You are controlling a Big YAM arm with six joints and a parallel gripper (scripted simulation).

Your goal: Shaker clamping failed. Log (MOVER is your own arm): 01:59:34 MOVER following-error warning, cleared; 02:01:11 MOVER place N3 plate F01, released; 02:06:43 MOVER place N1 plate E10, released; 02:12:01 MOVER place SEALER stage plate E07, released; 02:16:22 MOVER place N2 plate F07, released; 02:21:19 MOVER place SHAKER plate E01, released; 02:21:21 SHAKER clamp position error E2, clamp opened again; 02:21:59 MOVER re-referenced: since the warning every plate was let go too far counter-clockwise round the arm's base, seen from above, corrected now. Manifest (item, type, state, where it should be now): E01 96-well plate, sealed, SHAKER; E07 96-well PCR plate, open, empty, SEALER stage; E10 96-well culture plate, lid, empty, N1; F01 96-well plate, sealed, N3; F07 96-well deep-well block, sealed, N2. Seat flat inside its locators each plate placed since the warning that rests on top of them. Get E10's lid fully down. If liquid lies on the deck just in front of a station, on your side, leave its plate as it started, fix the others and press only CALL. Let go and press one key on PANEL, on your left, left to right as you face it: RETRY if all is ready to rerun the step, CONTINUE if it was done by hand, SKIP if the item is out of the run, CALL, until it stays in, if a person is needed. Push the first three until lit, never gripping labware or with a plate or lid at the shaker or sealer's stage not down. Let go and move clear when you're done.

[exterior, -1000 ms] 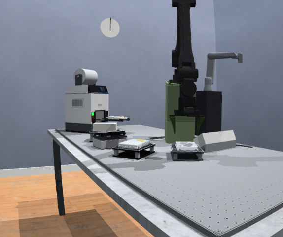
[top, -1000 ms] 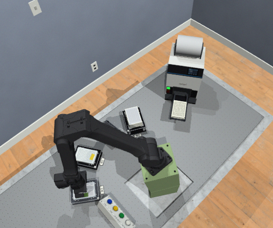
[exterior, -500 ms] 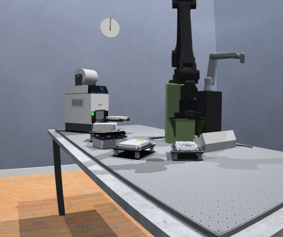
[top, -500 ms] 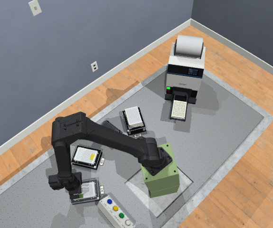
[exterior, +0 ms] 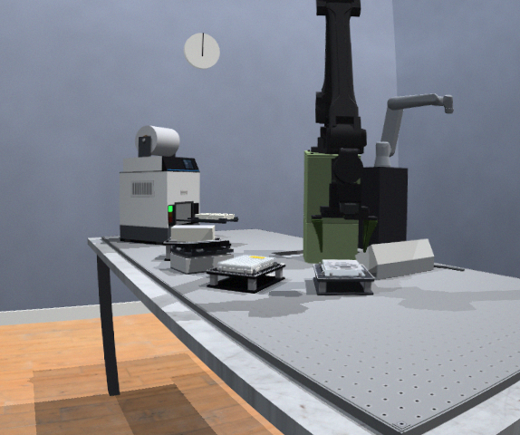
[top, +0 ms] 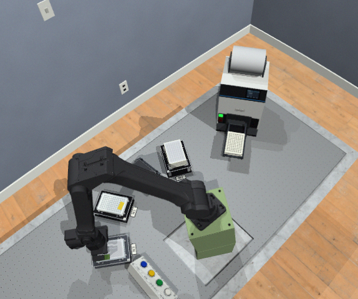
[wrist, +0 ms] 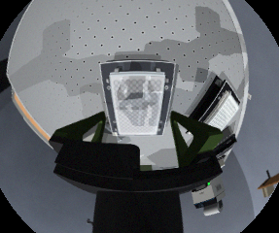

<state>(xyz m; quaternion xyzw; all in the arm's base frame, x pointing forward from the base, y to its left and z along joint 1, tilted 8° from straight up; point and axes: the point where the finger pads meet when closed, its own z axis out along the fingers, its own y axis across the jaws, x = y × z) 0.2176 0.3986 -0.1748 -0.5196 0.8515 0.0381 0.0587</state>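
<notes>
Right now the dark sealed plate is 330 mm to the right of my hand, 220 mm ahead of it and 20 mm below it. From my hand the other things lie so: white deep-well block: 510 mm to the right, 200 mm ahead, 10 mm below; then film roll: 970 mm to the right, 310 mm above, 230 mm ahead.
</notes>
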